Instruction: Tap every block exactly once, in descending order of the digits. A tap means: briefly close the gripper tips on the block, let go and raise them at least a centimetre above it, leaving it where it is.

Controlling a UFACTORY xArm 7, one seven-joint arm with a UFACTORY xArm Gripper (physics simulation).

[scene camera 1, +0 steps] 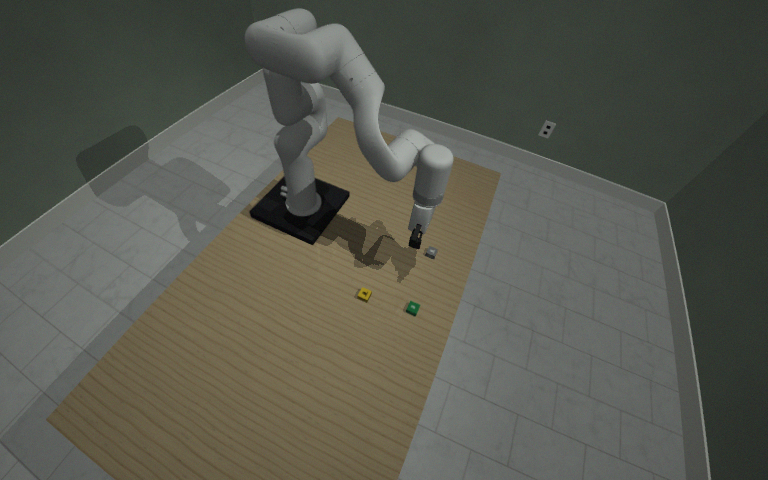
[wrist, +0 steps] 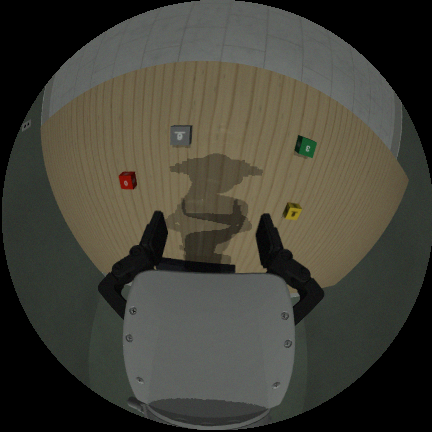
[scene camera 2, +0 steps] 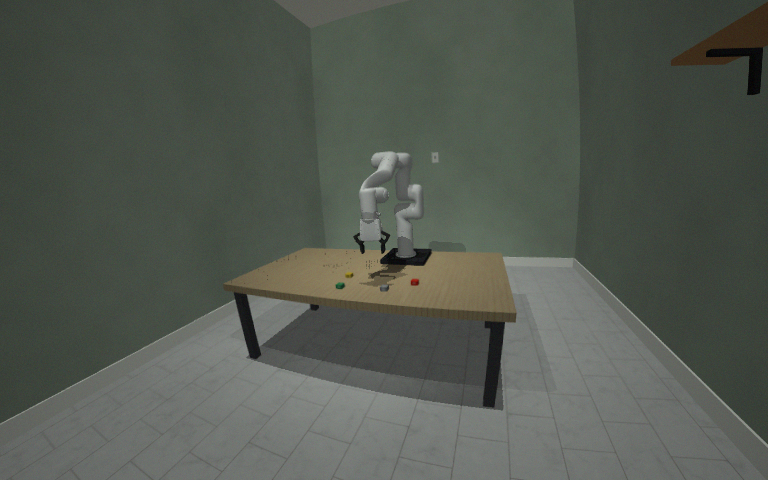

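The grey block [scene camera 1: 431,252] [scene camera 2: 384,288] [wrist: 181,135] bears a white upside-down digit with a bar, probably 9. The green block [scene camera 1: 412,307] [scene camera 2: 339,285] [wrist: 306,146] shows a 3. The yellow block [scene camera 1: 364,294] [scene camera 2: 348,275] [wrist: 292,211] has a dark barred digit, too small to read surely. The red block [scene camera 2: 414,281] [wrist: 128,180] shows a 0; in scene camera 1 it does not show. All four lie apart on the table. My gripper [scene camera 1: 415,244] [scene camera 2: 372,251] [wrist: 211,222] is open and empty, well above the table, with no block between its fingers.
The wooden table [scene camera 1: 271,350] [scene camera 2: 464,283] [wrist: 230,100] carries the arm's black base plate [scene camera 1: 270,217] [scene camera 2: 420,257]. The table's edge runs beyond the grey and green blocks. The arm's shadow falls between the blocks. A brown wall shelf [scene camera 2: 730,42] is far from the arm.
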